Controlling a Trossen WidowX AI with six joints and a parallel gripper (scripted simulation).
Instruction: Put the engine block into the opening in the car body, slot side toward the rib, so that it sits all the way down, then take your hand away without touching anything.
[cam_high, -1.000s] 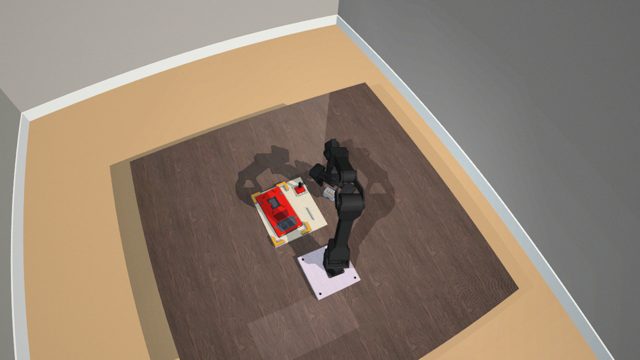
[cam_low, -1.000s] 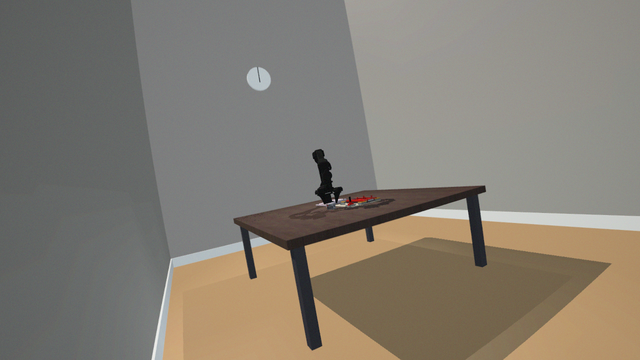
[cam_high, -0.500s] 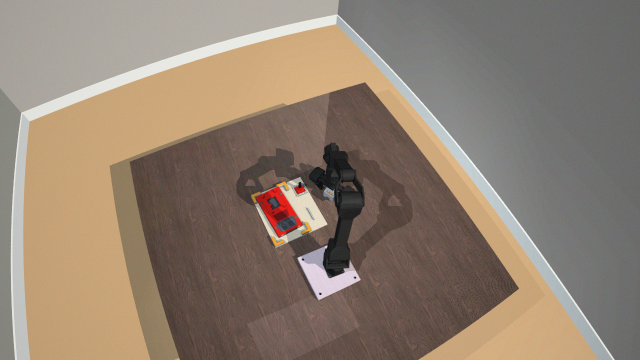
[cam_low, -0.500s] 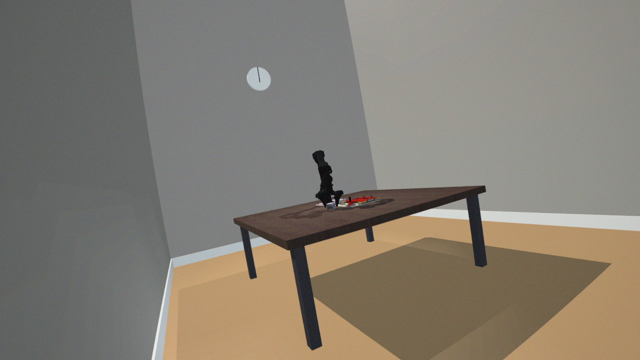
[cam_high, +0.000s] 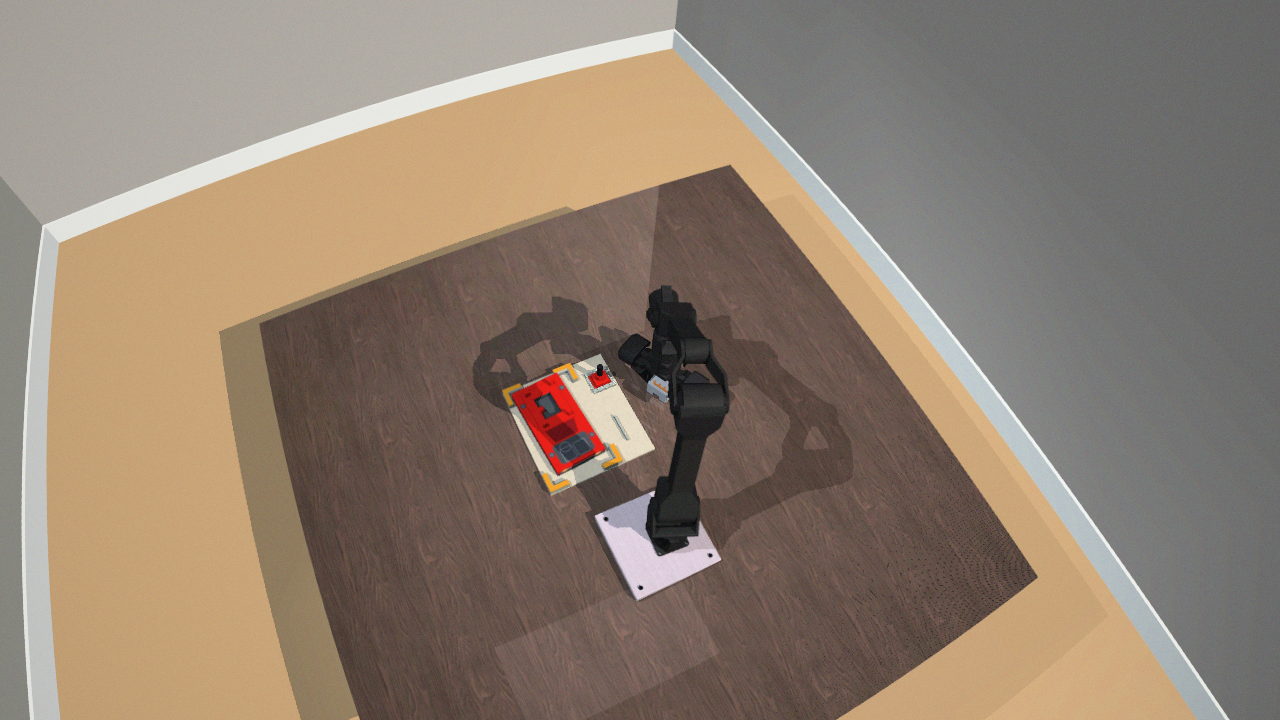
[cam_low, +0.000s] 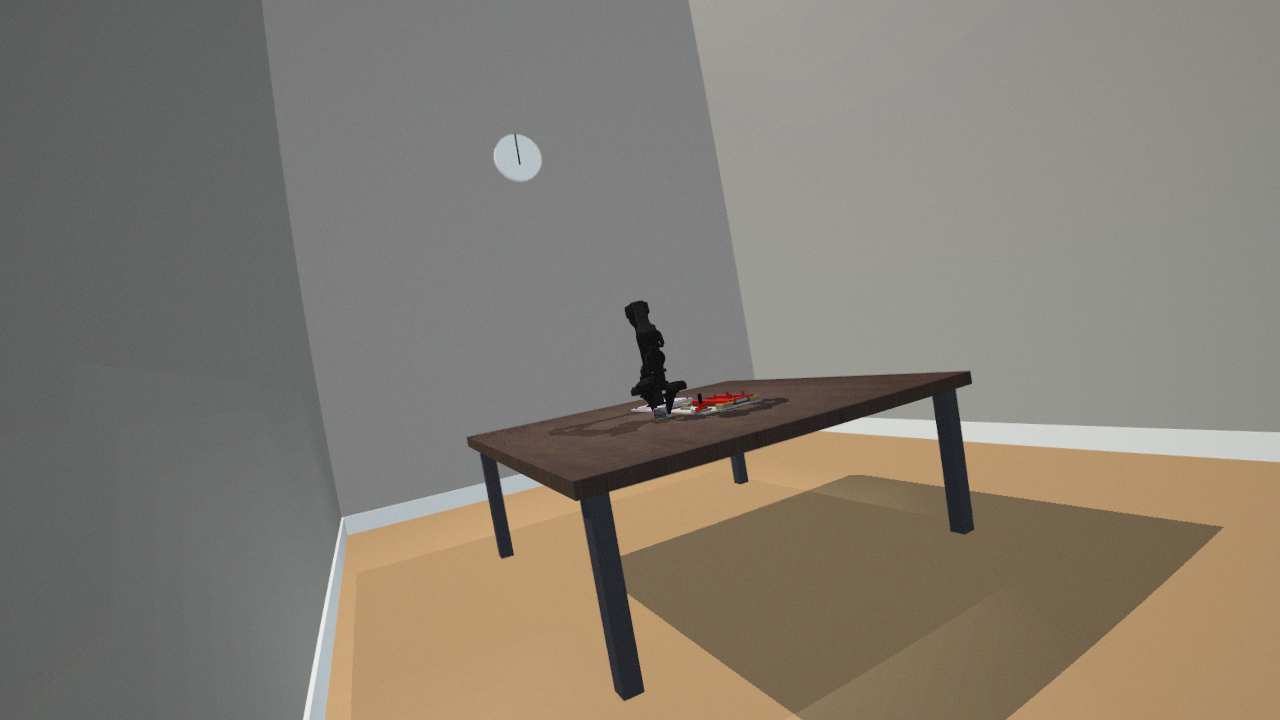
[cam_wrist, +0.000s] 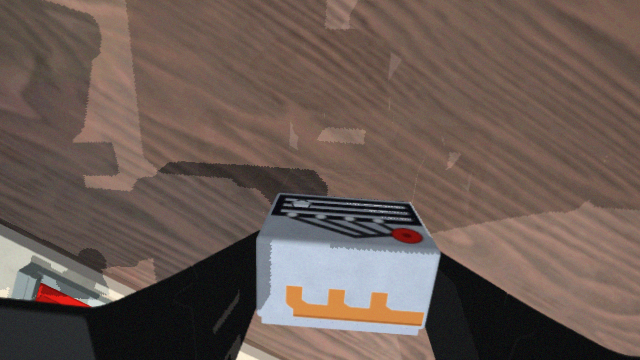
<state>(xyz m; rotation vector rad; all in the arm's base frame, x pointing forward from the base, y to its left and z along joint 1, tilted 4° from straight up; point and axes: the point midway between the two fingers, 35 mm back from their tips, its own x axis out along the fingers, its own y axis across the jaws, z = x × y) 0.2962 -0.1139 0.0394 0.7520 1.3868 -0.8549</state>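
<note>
Right now my gripper tip is 7 cm short of the dark post, 11 cm to the right of it and 2 cm below it. The rest, counted from my gripper tip: engine block (right at my gripper tip).
</note>
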